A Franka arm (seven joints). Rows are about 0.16 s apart.
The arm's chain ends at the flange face. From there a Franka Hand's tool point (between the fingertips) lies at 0.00 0.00 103.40 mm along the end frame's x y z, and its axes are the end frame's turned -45 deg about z.
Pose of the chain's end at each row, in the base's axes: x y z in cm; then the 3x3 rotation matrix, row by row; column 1 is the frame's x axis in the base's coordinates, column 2 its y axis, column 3 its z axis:
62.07, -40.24, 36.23; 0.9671, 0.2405, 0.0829; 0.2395, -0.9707, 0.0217; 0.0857, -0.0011, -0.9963
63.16, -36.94, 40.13; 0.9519, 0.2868, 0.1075; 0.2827, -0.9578, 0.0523; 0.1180, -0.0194, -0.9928
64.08, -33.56, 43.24; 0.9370, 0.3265, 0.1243; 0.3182, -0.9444, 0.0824; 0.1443, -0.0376, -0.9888
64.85, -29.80, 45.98; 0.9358, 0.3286, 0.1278; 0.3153, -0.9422, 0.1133; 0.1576, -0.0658, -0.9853
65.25, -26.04, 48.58; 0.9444, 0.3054, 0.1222; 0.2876, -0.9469, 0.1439; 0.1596, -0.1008, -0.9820
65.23, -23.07, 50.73; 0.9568, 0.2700, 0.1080; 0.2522, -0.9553, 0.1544; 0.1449, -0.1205, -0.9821
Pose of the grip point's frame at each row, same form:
62.93, -40.02, 25.93; 0.5138, 0.8539, 0.0829; 0.8557, -0.5170, 0.0217; 0.0614, 0.0598, -0.9963
64.27, -36.40, 29.86; 0.4703, 0.8759, 0.1075; 0.8772, -0.4774, 0.0523; 0.0972, 0.0697, -0.9928
65.37, -32.71, 33.02; 0.4317, 0.8934, 0.1243; 0.8928, -0.4428, 0.0824; 0.1286, 0.0754, -0.9888
66.17, -28.63, 35.79; 0.4294, 0.8941, 0.1278; 0.8892, -0.4433, 0.1133; 0.1580, 0.0649, -0.9853
66.51, -24.55, 38.43; 0.4518, 0.8837, 0.1222; 0.8729, -0.4662, 0.1439; 0.1841, 0.0416, -0.9820
66.35, -21.47, 40.58; 0.4856, 0.8675, 0.1080; 0.8538, -0.4972, 0.1544; 0.1877, 0.0173, -0.9821

